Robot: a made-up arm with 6 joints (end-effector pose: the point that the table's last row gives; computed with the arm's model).
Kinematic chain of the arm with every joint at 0, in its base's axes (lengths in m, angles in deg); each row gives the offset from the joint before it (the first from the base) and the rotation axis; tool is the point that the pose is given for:
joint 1: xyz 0 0 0.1 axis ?
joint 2: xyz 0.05 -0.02 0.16 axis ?
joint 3: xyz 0 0.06 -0.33 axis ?
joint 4: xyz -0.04 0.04 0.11 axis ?
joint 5: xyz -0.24 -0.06 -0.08 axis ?
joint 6: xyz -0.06 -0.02 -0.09 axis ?
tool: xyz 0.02 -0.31 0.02
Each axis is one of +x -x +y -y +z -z.
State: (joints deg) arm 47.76 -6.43 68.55 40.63 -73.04 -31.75
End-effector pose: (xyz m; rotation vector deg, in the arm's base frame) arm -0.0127 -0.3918 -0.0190 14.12 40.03 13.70
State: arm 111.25 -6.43 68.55 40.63 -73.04 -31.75
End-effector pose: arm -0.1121 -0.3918 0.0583 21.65 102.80 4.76
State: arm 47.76 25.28 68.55 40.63 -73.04 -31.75
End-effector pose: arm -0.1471 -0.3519 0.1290 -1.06 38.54 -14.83
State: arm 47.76 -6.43 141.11 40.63 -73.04 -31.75
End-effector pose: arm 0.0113 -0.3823 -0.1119 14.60 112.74 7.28
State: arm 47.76 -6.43 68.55 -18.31 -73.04 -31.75
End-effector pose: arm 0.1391 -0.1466 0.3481 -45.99 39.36 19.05
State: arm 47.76 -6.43 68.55 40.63 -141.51 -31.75
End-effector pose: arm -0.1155 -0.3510 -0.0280 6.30 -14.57 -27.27
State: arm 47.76 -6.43 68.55 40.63 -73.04 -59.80
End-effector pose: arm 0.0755 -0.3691 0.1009 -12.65 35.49 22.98
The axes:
joint 1: +y
joint 2: -z
joint 3: +y
joint 4: +z
joint 5: +y
joint 6: +x

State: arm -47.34 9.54 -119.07 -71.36 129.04 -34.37
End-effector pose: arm 0.5519 0.0714 -0.0542 11.90 -50.95 38.99
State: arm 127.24 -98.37 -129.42 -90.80 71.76 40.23
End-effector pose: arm 0.0123 0.1315 0.8407 -102.73 -35.73 73.66
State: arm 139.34 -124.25 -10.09 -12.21 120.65 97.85
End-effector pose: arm -0.2168 -0.6413 -0.0709 16.07 -131.42 -27.72
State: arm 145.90 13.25 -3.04 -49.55 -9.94 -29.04
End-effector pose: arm 0.2839 0.1920 0.4084 -92.23 125.54 13.20
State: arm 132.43 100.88 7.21 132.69 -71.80 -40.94
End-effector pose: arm -0.1398 -0.4533 0.2329 -6.60 56.17 6.65
